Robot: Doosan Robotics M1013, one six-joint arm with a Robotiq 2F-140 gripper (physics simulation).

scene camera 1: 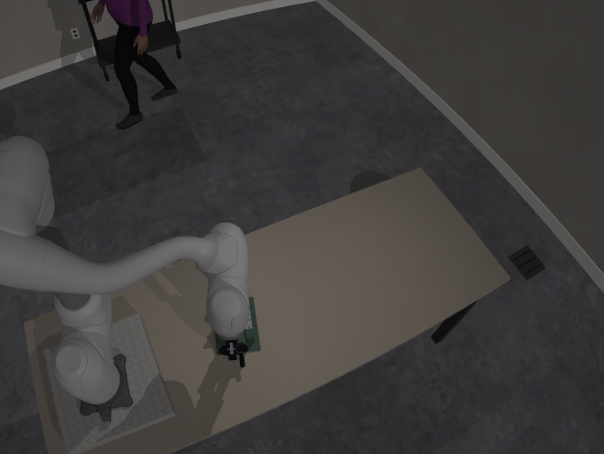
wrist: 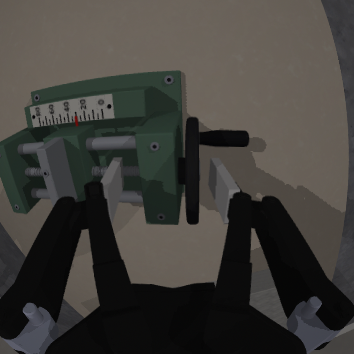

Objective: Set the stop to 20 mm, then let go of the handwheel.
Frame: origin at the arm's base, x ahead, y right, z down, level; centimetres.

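Where they show: gripper, fingertip midpoint: (wrist: 165, 170); arm's base, link origin: (scene camera 1: 103, 385).
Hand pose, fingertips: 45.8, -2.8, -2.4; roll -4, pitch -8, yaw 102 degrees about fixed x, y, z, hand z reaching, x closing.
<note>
Each offset is from my fingertips to the top centre of the thing, as dx, dy, dz. "spot": to the spot under its first point. Level surfaces: height alone.
The green stop fixture (scene camera 1: 255, 330) (wrist: 162, 132) has a white scale {spot: +6.7, -4.6, +1.8} (wrist: 107, 106) with a red pointer {+5.9, -8.4, +1.7} (wrist: 76, 120) between the 20 and 40 marks, at about 30. The grey-faced stop block {+1.9, -9.0, -5.1} (wrist: 59, 172) sits on its rods. The black handwheel {spot: +3.1, +3.5, -2.7} (scene camera 1: 243, 347) (wrist: 192, 175) is at the fixture's end, with its crank handle {+1.5, +5.7, +1.4} (scene camera 1: 242, 360) (wrist: 225, 138) pointing outward. My gripper (wrist: 165, 170) is partly open. In the wrist view one pad shows over the fixture's rods and the other beyond the wheel, with visible gaps to the wheel. In the scene view the arm hides most of the gripper.
The fixture stands on a tan table {dz +7.4} (scene camera 1: 350, 280). The robot's base is on a light plate (scene camera 1: 145, 350) at the table's left end. A person (scene camera 1: 127, 45) stands by a dark cart (scene camera 1: 96, 45) beyond the table.
</note>
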